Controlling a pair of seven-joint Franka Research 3 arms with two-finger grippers.
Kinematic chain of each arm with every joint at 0, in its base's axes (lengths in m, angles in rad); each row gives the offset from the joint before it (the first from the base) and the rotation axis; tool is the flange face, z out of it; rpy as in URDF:
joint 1: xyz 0 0 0.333 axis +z
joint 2: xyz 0 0 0 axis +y
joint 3: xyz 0 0 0.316 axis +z
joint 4: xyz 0.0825 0 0 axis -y
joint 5: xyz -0.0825 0 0.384 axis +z
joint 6: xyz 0 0 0 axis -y
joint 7: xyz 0.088 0 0 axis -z
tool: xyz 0 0 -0.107 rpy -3.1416 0 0
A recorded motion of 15 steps. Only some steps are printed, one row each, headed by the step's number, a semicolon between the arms.
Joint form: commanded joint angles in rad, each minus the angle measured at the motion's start. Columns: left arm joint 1, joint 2, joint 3, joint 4, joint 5, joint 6, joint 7; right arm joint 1, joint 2, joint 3, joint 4, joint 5, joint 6, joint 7.
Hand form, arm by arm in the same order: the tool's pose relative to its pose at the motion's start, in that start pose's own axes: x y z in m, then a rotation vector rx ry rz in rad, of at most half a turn. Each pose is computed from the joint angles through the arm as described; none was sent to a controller.
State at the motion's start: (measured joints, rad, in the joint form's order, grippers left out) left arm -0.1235 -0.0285 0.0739 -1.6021 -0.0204 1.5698 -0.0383; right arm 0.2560 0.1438 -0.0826 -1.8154 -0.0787 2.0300 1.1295
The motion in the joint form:
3: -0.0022 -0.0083 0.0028 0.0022 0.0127 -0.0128 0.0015; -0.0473 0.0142 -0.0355 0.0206 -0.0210 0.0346 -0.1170
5: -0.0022 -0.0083 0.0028 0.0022 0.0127 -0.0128 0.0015; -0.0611 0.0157 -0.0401 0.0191 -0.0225 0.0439 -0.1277
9: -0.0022 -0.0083 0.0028 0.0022 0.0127 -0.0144 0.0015; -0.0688 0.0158 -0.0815 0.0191 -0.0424 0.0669 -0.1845
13: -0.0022 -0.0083 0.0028 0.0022 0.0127 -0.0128 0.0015; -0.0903 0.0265 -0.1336 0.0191 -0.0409 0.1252 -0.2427
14: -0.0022 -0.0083 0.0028 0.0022 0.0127 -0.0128 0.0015; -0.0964 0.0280 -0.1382 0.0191 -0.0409 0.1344 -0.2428
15: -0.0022 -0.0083 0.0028 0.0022 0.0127 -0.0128 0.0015; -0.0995 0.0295 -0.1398 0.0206 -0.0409 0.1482 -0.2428
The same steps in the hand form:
3: -0.0037 -0.0019 -0.0044 0.0121 -0.0019 0.0010; 0.0481 0.0173 -0.0005 0.0134 0.0449 -0.0452
5: -0.0037 -0.0019 -0.0044 0.0121 -0.0019 0.0010; 0.0578 0.0226 0.0011 0.0151 0.0506 -0.0389
9: -0.0039 -0.0019 -0.0043 0.0121 -0.0035 0.0010; 0.0838 0.0377 0.0005 0.0129 0.0854 -0.0581
13: -0.0037 -0.0019 -0.0044 0.0121 -0.0019 0.0010; 0.1214 0.0589 0.0035 0.0329 0.1243 -0.0478
14: -0.0037 -0.0019 -0.0044 0.0121 -0.0019 0.0010; 0.1269 0.0623 0.0038 0.0366 0.1303 -0.0381
15: -0.0037 -0.0019 -0.0044 0.0121 -0.0019 0.0010; 0.1300 0.0627 0.0028 0.0464 0.1396 -0.0342

